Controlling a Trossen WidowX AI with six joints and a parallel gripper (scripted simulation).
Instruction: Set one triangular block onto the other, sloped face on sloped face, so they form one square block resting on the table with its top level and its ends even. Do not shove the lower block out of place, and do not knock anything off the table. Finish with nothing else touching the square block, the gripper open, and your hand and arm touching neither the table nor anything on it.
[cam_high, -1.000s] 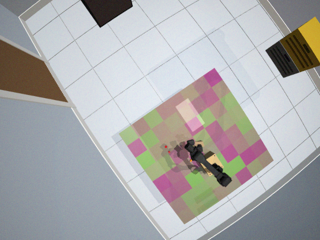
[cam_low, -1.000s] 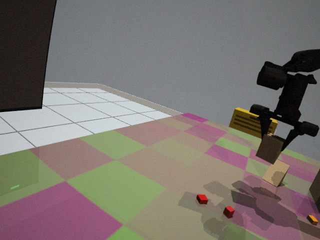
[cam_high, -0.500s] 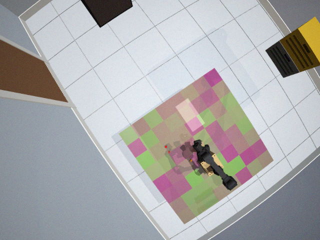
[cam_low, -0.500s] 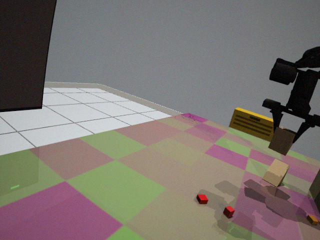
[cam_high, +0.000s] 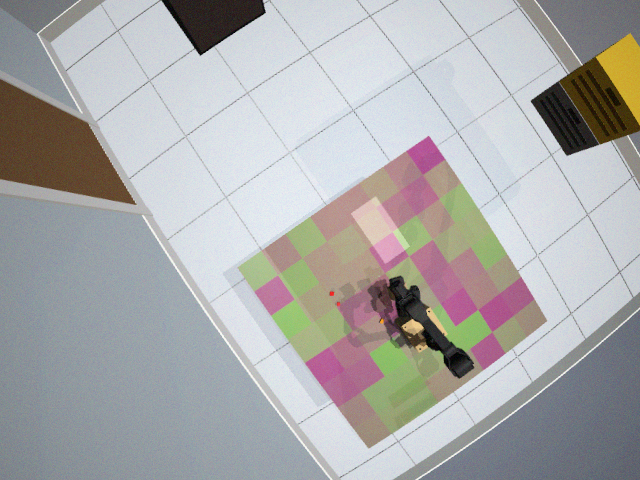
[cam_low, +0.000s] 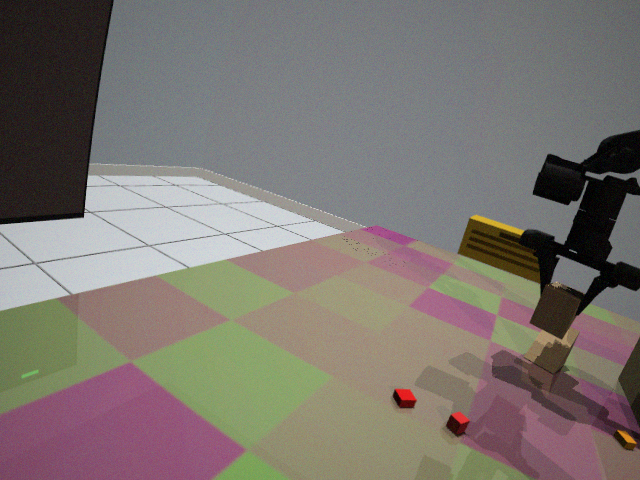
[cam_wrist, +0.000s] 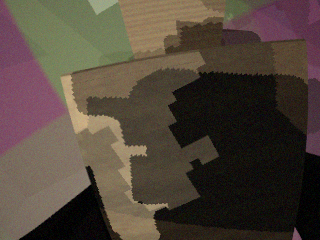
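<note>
The triangular wooden block lies 90 mm below my gripper tip, 50 mm to the right of it and 40 mm behind it. Also, from my gripper tip: orange cube 150 mm to the left, 110 mm below, 110 mm behind.
</note>
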